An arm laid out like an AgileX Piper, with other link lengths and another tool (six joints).
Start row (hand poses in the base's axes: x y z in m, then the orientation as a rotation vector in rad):
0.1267 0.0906 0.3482 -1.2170 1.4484 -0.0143
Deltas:
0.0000 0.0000 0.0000 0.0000 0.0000 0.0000
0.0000 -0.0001 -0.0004 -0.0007 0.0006 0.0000
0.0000 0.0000 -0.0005 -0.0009 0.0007 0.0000
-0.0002 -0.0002 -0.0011 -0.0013 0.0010 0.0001
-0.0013 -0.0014 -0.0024 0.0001 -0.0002 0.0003
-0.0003 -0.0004 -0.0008 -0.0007 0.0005 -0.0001
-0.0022 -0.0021 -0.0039 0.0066 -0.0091 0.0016
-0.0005 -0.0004 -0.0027 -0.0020 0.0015 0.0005
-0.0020 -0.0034 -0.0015 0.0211 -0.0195 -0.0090
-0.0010 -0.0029 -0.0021 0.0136 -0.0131 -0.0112
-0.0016 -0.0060 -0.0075 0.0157 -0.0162 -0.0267
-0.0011 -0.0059 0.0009 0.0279 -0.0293 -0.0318
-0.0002 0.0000 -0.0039 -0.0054 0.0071 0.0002
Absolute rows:
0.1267 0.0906 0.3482 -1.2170 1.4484 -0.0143
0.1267 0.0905 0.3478 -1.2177 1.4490 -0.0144
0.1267 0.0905 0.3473 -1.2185 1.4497 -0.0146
0.1265 0.0903 0.3462 -1.2198 1.4507 -0.0149
0.1252 0.0889 0.3438 -1.2199 1.4503 -0.0147
0.1249 0.0885 0.3430 -1.2205 1.4509 -0.0150
0.1227 0.0864 0.3391 -1.2148 1.4410 -0.0146
0.1222 0.0860 0.3364 -1.2170 1.4423 -0.0148
0.1202 0.0826 0.3349 -1.1902 1.4277 -0.0175
0.1192 0.0797 0.3328 -1.1690 1.4210 -0.0233
0.1176 0.0737 0.3253 -1.1346 1.4202 -0.0402
0.1165 0.0678 0.3262 -1.0845 1.4088 -0.0591
0.1163 0.0678 0.3223 -1.0903 1.4156 -0.0590

